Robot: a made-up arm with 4 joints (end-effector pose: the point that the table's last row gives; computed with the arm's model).
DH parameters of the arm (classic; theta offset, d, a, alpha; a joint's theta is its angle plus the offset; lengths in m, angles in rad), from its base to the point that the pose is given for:
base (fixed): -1.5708 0.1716 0 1.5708
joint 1: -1.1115 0 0.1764 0
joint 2: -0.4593 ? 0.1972 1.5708
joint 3: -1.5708 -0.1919 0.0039 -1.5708
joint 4: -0.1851 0 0.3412 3.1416
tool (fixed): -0.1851 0.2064 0 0
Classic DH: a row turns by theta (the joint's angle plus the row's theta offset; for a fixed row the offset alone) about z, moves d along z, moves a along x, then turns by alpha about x.
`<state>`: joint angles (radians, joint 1 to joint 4).
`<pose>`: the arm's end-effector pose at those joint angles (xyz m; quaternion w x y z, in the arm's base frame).
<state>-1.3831 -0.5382 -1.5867 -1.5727</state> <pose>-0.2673 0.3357 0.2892 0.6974 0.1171 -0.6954 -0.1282</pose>
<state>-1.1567 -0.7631 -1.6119 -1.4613</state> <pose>-0.2672 0.2764 0.2536 0.6902 0.1462 -0.6867 -0.1751</pose>
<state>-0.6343 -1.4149 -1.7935 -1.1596</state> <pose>-0.2810 0.1119 0.1984 0.6370 0.2238 -0.6317 -0.3809</pose>
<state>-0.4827 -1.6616 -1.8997 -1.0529</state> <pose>-0.2945 0.0632 0.1889 0.5995 0.2463 -0.5930 -0.4778</pose>
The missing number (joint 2, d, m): 0.0619
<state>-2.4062 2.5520 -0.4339 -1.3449</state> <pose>-0.1325 0.3112 0.2123 0.7522 -0.1894 -0.1236 0.6189</pose>
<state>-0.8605 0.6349 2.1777 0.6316</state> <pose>-0.0701 -0.1340 -0.6231 0.4688 -0.2239 0.8531 -0.0482</pose>
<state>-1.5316 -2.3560 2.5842 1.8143</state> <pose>0.0609 0.2990 0.7159 0.6435 0.4338 -0.0140 0.6305</pose>
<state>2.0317 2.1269 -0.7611 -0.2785</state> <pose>0.0195 -0.2269 0.1915 0.4927 0.7780 -0.2917 -0.2586</pose>
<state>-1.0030 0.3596 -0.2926 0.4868</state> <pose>0.1942 -0.2007 -0.0789 0.8998 0.3369 -0.0588 -0.2709</pose>
